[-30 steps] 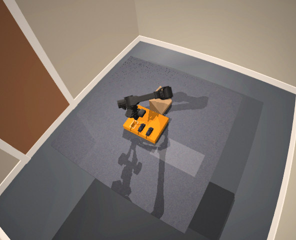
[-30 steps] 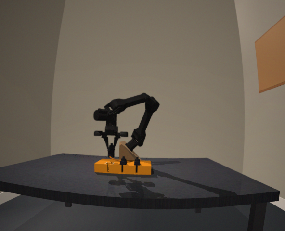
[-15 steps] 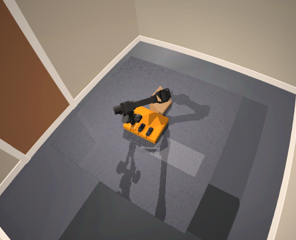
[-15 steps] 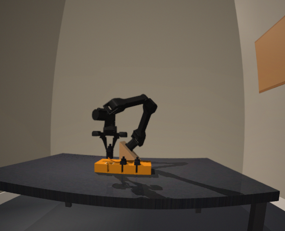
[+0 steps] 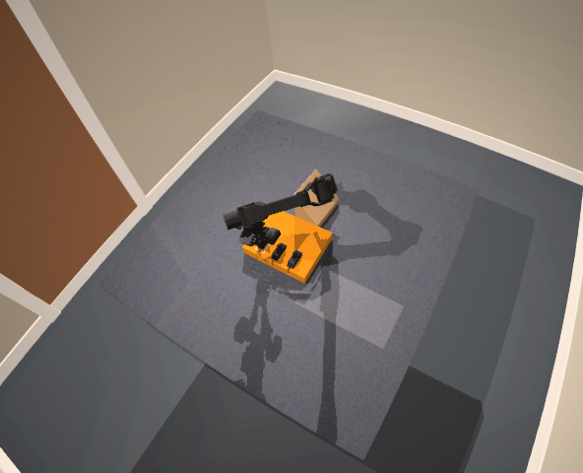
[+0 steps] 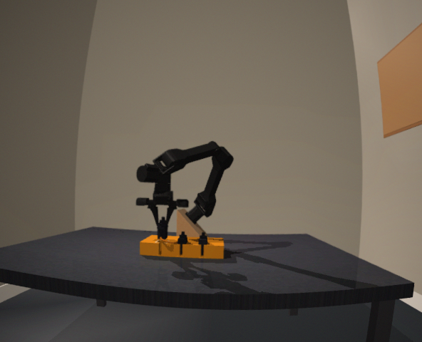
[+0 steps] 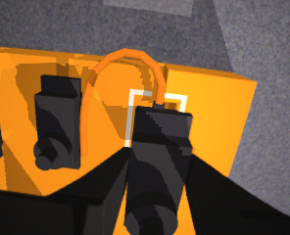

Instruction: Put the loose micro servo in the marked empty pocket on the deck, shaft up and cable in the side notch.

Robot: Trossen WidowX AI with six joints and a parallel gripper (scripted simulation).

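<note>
Now: the orange deck 12 cm behind my gripper tip, 7 cm to the left of it and 8 cm below it.
</note>
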